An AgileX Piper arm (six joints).
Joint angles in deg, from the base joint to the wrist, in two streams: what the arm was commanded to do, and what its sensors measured. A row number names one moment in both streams.
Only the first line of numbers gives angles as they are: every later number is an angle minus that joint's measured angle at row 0.
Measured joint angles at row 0: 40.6 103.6 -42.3 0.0 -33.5 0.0
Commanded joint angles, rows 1 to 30: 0.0 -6.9 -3.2 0.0 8.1 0.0; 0.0 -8.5 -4.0 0.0 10.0 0.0; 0.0 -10.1 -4.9 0.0 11.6 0.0; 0.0 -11.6 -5.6 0.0 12.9 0.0; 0.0 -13.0 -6.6 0.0 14.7 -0.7; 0.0 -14.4 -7.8 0.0 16.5 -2.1; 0.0 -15.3 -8.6 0.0 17.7 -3.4; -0.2 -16.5 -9.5 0.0 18.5 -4.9; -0.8 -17.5 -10.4 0.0 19.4 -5.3; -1.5 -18.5 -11.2 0.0 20.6 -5.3; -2.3 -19.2 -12.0 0.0 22.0 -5.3; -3.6 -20.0 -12.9 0.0 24.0 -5.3; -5.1 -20.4 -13.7 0.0 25.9 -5.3; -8.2 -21.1 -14.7 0.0 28.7 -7.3; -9.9 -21.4 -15.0 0.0 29.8 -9.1; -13.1 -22.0 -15.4 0.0 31.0 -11.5; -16.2 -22.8 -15.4 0.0 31.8 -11.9; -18.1 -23.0 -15.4 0.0 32.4 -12.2; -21.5 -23.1 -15.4 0.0 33.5 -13.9; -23.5 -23.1 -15.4 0.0 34.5 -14.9; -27.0 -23.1 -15.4 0.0 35.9 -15.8; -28.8 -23.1 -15.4 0.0 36.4 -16.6; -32.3 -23.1 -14.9 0.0 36.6 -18.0; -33.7 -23.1 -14.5 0.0 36.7 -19.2; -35.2 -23.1 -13.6 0.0 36.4 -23.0; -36.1 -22.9 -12.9 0.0 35.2 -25.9; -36.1 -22.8 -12.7 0.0 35.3 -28.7; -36.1 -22.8 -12.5 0.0 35.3 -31.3; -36.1 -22.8 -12.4 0.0 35.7 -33.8; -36.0 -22.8 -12.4 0.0 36.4 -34.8
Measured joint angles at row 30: -35.7 -22.4 -12.9 0.0 36.8 -27.4
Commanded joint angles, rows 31 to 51: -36.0 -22.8 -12.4 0.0 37.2 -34.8; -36.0 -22.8 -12.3 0.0 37.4 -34.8; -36.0 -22.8 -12.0 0.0 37.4 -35.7; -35.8 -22.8 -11.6 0.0 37.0 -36.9; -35.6 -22.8 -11.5 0.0 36.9 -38.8; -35.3 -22.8 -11.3 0.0 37.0 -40.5; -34.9 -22.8 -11.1 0.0 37.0 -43.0; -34.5 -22.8 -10.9 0.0 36.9 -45.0; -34.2 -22.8 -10.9 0.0 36.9 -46.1; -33.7 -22.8 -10.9 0.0 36.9 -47.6; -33.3 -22.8 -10.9 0.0 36.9 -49.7; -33.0 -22.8 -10.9 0.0 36.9 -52.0; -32.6 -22.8 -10.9 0.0 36.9 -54.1; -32.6 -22.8 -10.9 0.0 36.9 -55.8; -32.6 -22.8 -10.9 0.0 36.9 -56.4; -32.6 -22.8 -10.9 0.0 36.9 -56.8; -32.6 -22.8 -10.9 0.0 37.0 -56.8; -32.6 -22.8 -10.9 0.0 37.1 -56.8; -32.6 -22.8 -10.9 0.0 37.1 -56.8; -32.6 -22.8 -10.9 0.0 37.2 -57.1; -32.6 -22.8 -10.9 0.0 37.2 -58.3
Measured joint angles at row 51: -32.6 -22.4 -11.1 0.0 38.0 -55.8
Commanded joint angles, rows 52 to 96: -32.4 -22.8 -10.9 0.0 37.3 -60.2; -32.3 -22.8 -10.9 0.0 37.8 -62.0; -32.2 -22.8 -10.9 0.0 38.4 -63.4; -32.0 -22.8 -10.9 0.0 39.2 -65.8; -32.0 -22.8 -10.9 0.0 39.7 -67.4; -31.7 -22.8 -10.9 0.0 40.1 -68.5; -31.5 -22.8 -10.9 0.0 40.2 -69.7; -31.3 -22.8 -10.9 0.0 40.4 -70.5; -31.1 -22.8 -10.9 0.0 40.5 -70.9; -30.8 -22.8 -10.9 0.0 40.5 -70.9; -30.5 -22.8 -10.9 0.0 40.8 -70.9; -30.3 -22.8 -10.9 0.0 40.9 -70.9; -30.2 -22.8 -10.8 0.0 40.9 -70.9; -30.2 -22.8 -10.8 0.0 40.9 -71.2; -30.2 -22.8 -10.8 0.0 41.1 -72.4; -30.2 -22.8 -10.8 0.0 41.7 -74.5; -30.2 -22.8 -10.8 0.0 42.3 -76.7; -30.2 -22.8 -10.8 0.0 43.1 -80.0; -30.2 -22.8 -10.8 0.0 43.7 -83.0; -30.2 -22.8 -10.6 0.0 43.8 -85.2; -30.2 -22.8 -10.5 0.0 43.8 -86.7; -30.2 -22.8 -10.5 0.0 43.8 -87.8; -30.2 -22.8 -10.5 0.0 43.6 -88.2; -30.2 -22.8 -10.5 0.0 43.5 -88.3; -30.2 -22.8 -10.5 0.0 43.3 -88.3; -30.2 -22.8 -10.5 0.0 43.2 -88.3; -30.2 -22.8 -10.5 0.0 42.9 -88.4; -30.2 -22.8 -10.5 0.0 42.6 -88.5; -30.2 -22.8 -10.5 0.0 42.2 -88.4; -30.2 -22.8 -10.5 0.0 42.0 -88.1; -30.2 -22.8 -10.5 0.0 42.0 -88.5; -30.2 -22.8 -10.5 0.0 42.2 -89.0; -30.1 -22.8 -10.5 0.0 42.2 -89.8; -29.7 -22.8 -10.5 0.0 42.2 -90.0; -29.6 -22.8 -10.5 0.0 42.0 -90.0; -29.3 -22.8 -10.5 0.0 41.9 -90.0; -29.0 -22.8 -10.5 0.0 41.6 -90.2; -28.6 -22.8 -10.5 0.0 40.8 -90.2; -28.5 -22.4 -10.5 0.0 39.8 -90.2; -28.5 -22.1 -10.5 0.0 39.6 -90.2; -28.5 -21.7 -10.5 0.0 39.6 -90.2; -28.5 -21.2 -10.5 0.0 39.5 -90.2; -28.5 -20.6 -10.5 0.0 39.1 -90.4; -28.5 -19.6 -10.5 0.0 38.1 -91.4; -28.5 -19.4 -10.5 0.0 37.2 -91.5
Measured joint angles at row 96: -28.5 -20.6 -10.6 0.0 40.9 -90.0
